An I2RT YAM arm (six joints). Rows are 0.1 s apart.
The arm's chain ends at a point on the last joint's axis. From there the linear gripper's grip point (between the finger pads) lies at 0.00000 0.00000 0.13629 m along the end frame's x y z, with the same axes.
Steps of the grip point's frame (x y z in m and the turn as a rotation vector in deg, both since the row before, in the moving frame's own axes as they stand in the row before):
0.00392 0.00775 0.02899 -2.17 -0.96 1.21
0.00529 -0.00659 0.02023 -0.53 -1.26 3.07
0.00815 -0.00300 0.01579 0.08 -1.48 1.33
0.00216 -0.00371 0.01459 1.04 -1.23 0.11
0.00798 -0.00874 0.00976 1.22 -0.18 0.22
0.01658 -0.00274 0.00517 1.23 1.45 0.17
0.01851 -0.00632 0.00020 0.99 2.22 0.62
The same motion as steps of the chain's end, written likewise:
0.00626 0.00261 0.02911 -2.17 -0.96 1.21
0.00832 -0.00777 0.02027 -0.53 -1.26 3.07
0.01167 -0.00277 0.01584 0.08 -1.48 1.33
0.00508 -0.00123 0.01464 1.04 -1.23 0.11
0.00840 -0.00584 0.00979 1.22 -0.18 0.22
0.01313 0.00018 0.00525 1.23 1.45 0.17
0.01322 -0.00399 0.00032 0.99 2.22 0.62

